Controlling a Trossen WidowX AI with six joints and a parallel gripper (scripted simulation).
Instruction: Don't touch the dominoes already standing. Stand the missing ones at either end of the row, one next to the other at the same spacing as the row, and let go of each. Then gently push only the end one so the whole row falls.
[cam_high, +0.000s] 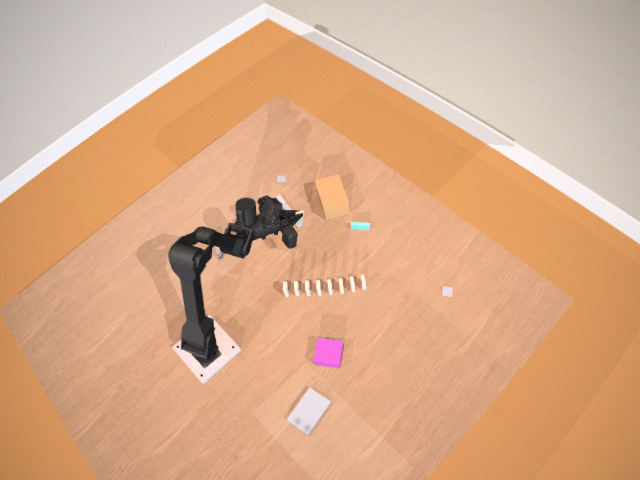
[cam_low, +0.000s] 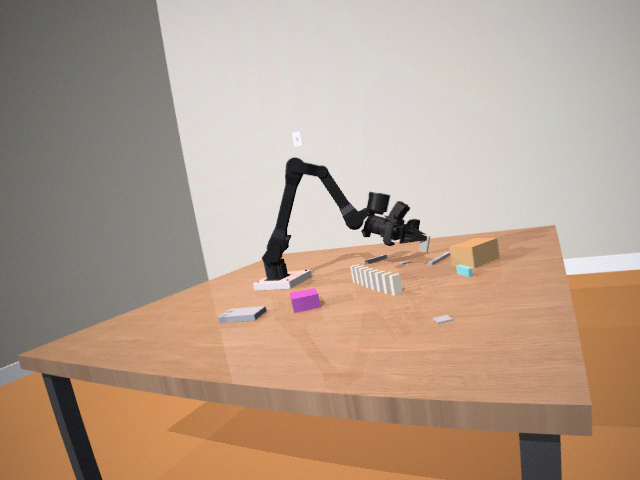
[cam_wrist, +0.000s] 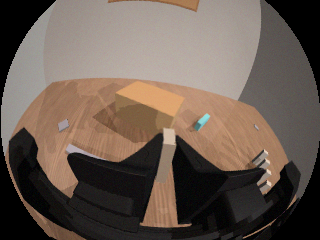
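My gripper tip is 130 mm short of the orange box, 60 mm above it and 10 mm to the right of it. The rest, counted from my gripper tip: short grey bar (250 mm behind, 140 mm to the left, 80 mm below); teal block (130 mm ahead, 120 mm to the right, 80 mm below); long grey bar (90 mm to the left, 80 mm below).
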